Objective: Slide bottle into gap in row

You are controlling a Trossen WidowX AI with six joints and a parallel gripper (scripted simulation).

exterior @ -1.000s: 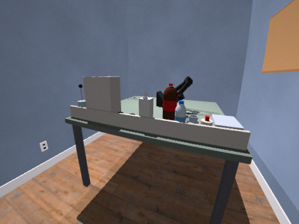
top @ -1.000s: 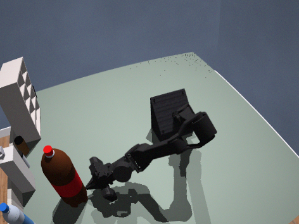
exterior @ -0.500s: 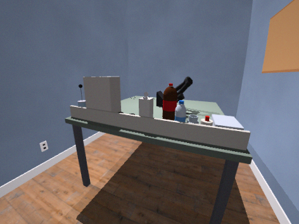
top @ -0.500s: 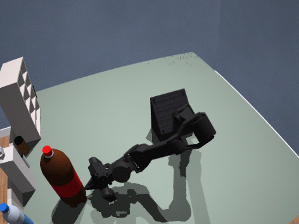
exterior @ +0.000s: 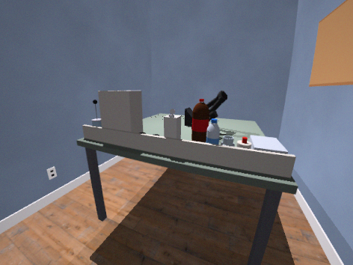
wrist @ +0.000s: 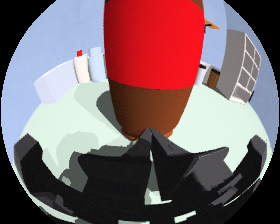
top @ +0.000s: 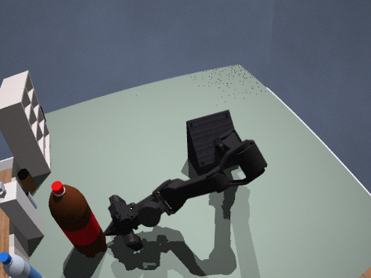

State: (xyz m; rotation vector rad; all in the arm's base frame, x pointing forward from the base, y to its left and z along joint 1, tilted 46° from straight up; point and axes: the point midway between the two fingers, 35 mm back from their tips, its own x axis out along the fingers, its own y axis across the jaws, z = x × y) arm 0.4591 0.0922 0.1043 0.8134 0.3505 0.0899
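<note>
My hand is 90 mm below the brown cola bottle, 90 mm short of it and 10 mm to the left of it. Also, from my hand: grey jar 310 mm ahead, 160 mm to the left; then low white rail 320 mm ahead, 200 mm to the right, 10 mm below; then blue-capped bottle 300 mm ahead, 90 mm to the left, 50 mm above.
</note>
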